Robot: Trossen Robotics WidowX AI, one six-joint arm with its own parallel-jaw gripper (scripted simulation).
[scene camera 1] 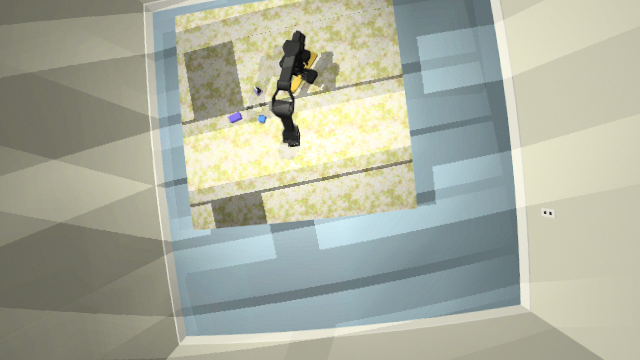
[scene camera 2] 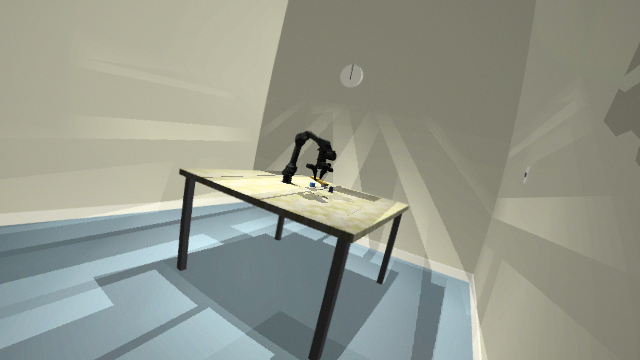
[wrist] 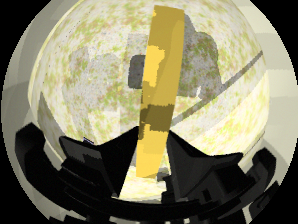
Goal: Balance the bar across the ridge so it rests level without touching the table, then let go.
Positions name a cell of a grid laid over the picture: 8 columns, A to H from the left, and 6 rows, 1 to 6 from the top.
Observation:
The gripper (wrist: E4) holds a yellow bar (wrist: E2).

